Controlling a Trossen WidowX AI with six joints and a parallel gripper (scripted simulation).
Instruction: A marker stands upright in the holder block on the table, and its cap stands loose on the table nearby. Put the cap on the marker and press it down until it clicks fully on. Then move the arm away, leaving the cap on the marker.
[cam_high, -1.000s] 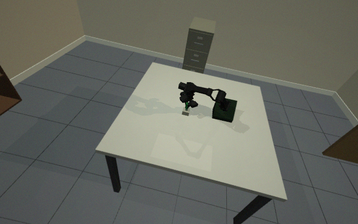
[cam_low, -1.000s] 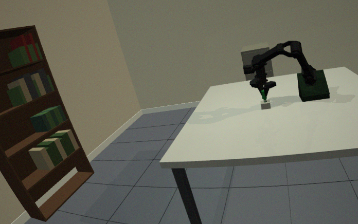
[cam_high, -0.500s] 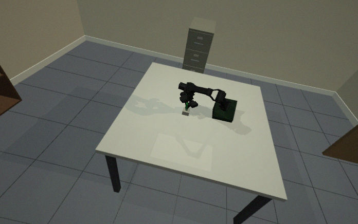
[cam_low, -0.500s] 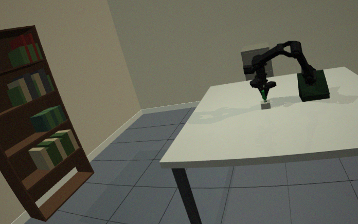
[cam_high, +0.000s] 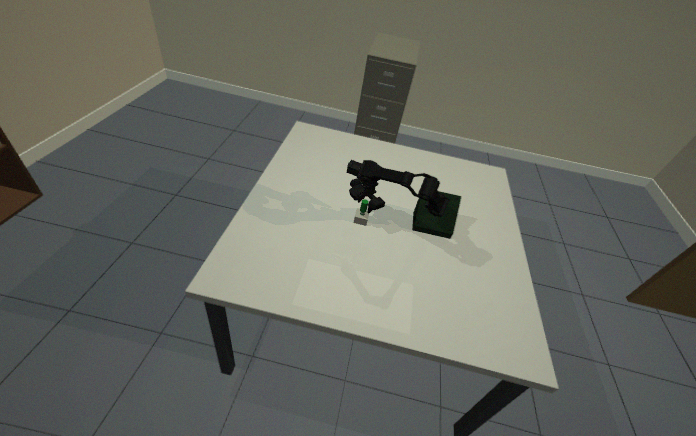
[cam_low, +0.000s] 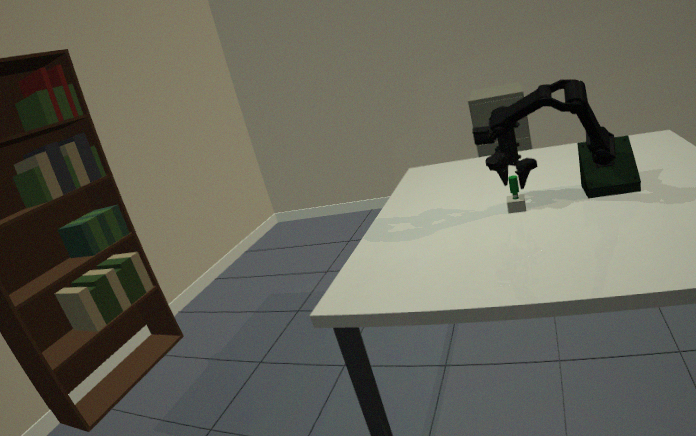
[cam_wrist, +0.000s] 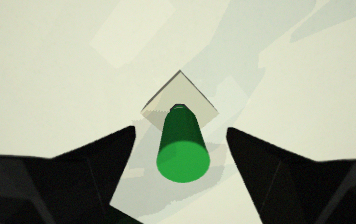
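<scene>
Now: gripper tip 1 cm below the green cap. The rest, counted from my gripper tip: holder block (6 cm below).
</scene>
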